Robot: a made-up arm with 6 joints.
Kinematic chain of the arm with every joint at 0, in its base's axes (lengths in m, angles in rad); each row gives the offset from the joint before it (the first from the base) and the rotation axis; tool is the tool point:
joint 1: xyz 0 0 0.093 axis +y
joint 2: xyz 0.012 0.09 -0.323 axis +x
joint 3: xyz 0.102 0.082 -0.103 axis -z
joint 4: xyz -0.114 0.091 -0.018 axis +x
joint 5: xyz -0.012 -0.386 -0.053 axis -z
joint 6: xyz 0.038 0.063 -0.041 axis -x
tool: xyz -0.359 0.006 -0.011
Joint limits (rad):
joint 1: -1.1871..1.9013
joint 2: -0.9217..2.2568
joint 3: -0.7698..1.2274
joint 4: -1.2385..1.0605
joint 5: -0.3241..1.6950
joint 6: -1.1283..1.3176
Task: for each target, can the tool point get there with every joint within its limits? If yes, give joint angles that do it. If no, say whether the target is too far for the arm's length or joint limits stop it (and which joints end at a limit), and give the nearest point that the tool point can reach.
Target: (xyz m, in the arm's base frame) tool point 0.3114 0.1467 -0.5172
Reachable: yes | joints -0.7887 -0.3514 0.0171 0.8110 0.7151 0.7165
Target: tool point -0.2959 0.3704 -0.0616
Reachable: yes | joints 0.3344 1.0649 0.5557 -0.1160 0.6127 1.1024
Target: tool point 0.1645 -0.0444 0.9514
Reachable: no: joint limits stop it (at a limit: joint 1, joint 2, joint 5, joint 6) | nearest point 0.0021 0.0263 0.5671 | short by 0.423 m
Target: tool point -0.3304 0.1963 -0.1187
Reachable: yes | joints 0.9492 1.2462 -0.5703 -1.0025 1.1939 -0.8355
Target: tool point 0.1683 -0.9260 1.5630
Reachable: no: too far | nearest point -0.3003 -0.2903 0.5839 | short by 1.258 m
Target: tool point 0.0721 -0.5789 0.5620
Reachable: no: joint limits stop it (at a limit: joint 1, joint 2, joint 5, joint 6) | nearest point -0.0588 -0.3430 0.3755 | short by 0.328 m
